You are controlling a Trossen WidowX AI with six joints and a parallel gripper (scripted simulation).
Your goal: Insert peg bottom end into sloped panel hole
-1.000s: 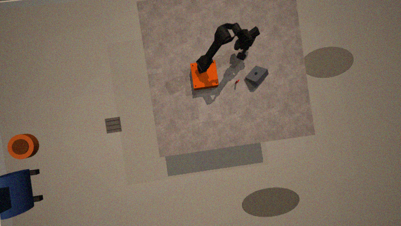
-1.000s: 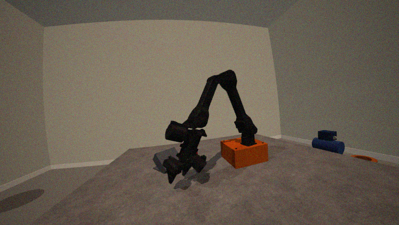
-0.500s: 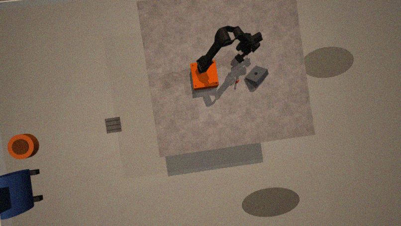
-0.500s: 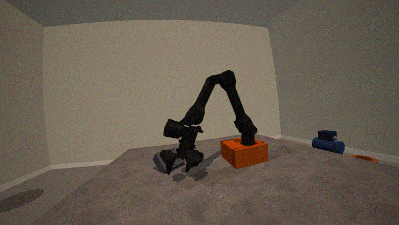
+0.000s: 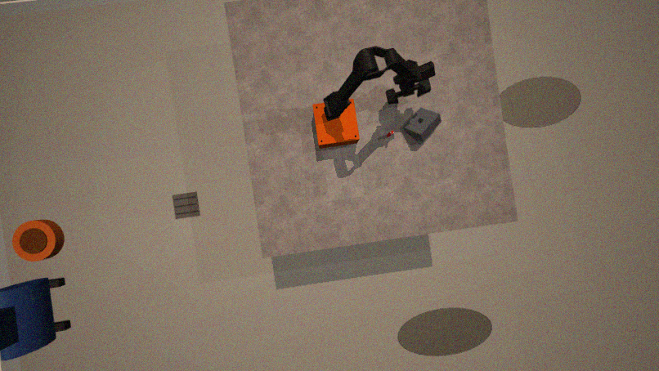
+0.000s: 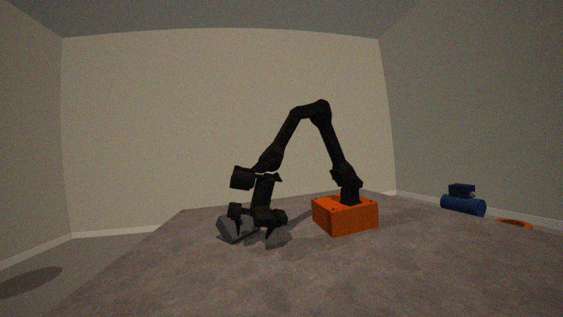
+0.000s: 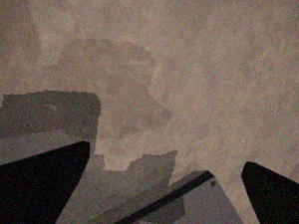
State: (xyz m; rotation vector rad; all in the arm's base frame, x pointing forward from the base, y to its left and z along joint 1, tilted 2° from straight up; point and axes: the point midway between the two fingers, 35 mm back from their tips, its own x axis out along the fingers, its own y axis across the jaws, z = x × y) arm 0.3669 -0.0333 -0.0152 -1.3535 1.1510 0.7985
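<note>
Right now my gripper tip is 130 mm past the red peg, 130 mm to the left of it and 10 mm below it. Round my gripper tip: sloped panel: 30 mm ahead, 140 mm to the right.
</note>
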